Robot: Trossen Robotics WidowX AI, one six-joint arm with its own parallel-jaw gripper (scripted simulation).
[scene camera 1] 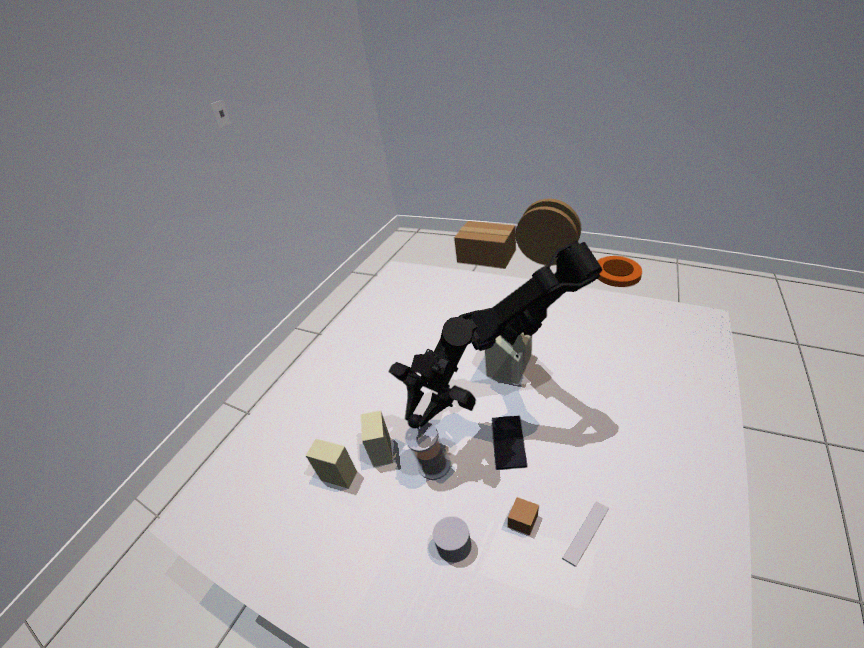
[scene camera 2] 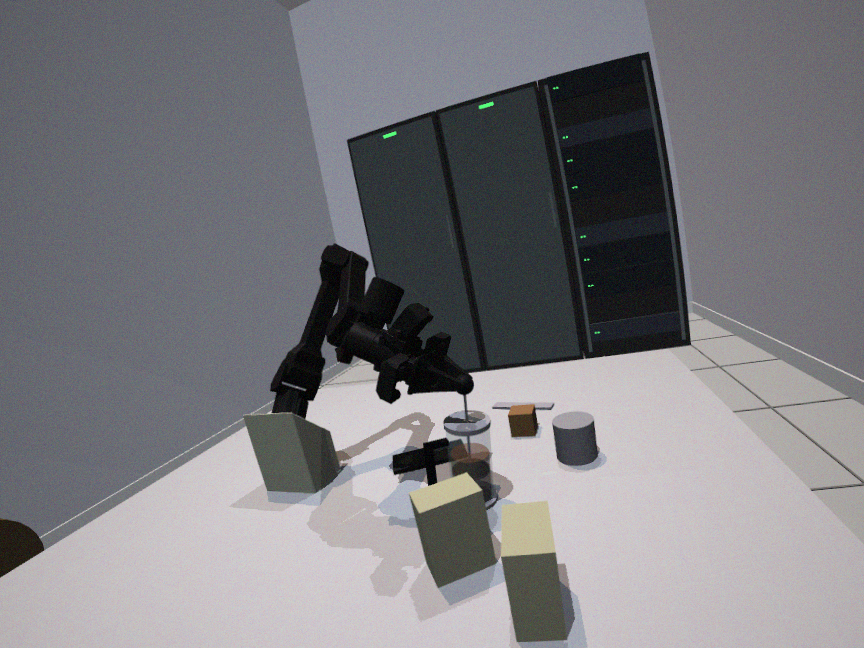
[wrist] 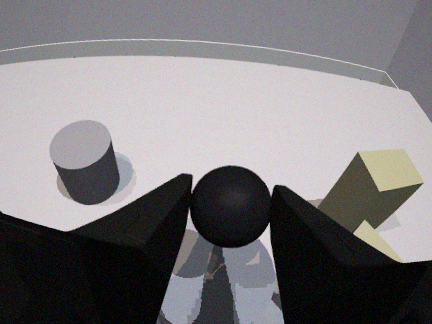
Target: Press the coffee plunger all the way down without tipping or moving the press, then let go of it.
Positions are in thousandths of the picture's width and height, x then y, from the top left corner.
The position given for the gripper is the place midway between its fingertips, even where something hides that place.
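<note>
A glass coffee press (scene camera 2: 542, 681) appears again in the other scene view, where the press (scene camera 1: 502, 714) is visible, and the wrist view has the press (wrist: 515, 816) too. Scene camera 1 takes in a grey strip (scene camera 1: 668, 846), though in the wrist view the strip is out of frame. A black flat slab (scene camera 1: 590, 688) (scene camera 2: 469, 714) can be seen from both scene cameras, while in the wrist view the slab is out of frame. As for the gripper (scene camera 1: 479, 654) (scene camera 2: 541, 593), it is visible from those cameras, and the wrist view shows the gripper (wrist: 538, 588) as well.
</note>
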